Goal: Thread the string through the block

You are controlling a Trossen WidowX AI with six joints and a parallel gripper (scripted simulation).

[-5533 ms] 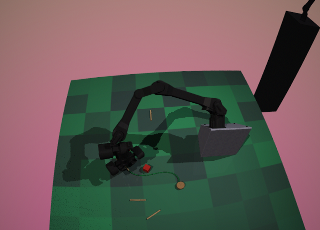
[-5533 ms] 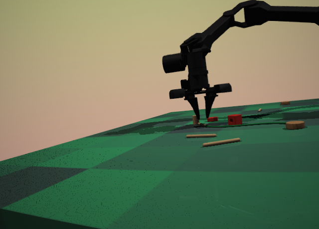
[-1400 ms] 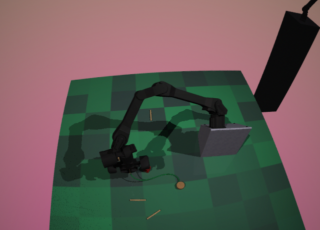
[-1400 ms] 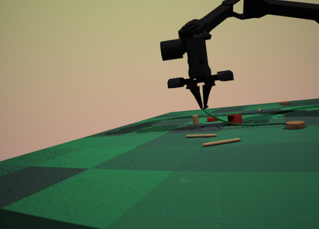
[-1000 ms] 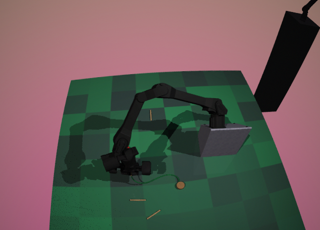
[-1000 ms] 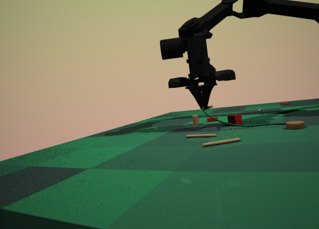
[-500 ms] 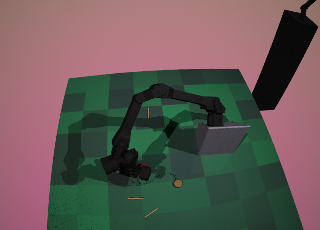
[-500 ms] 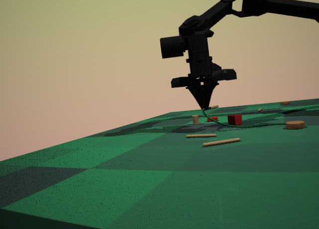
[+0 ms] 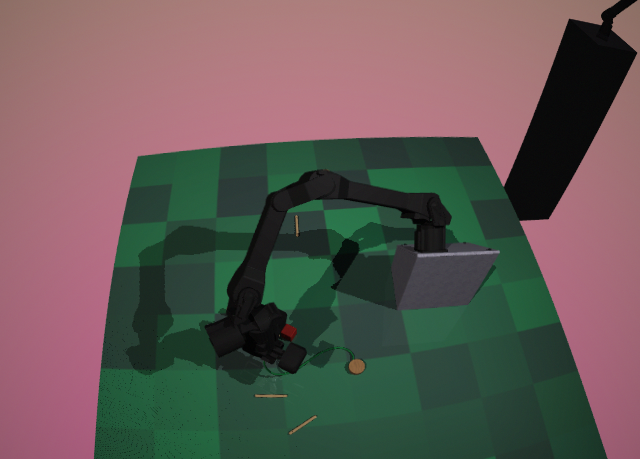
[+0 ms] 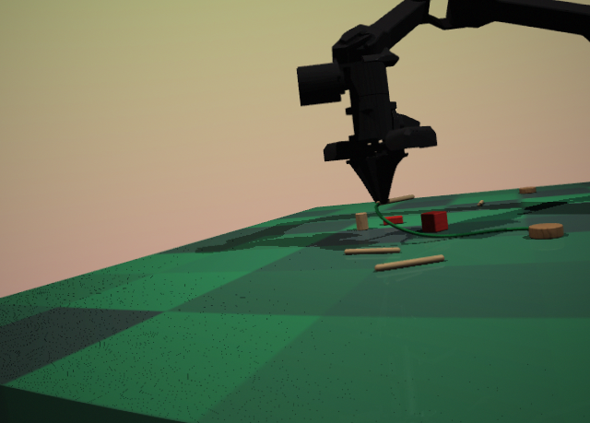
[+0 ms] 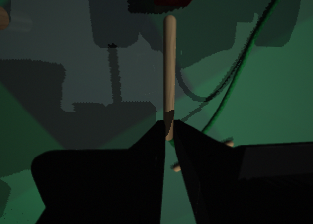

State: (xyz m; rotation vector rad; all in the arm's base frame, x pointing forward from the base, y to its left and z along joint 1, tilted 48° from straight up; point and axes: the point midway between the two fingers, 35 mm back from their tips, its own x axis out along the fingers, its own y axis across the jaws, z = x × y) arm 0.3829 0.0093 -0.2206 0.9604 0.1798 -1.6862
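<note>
My gripper tip is 200 mm to the left of the flat red piece, 50 mm short of it and 50 mm above it. The rest, counted from my gripper tip: wooden peg 150 mm to the right, 90 mm ahead, 40 mm below; round wooden button 220 mm behind, 50 mm below, 20 mm to the left; thin wooden stick 10 mm to the right, 10 mm behind.
</note>
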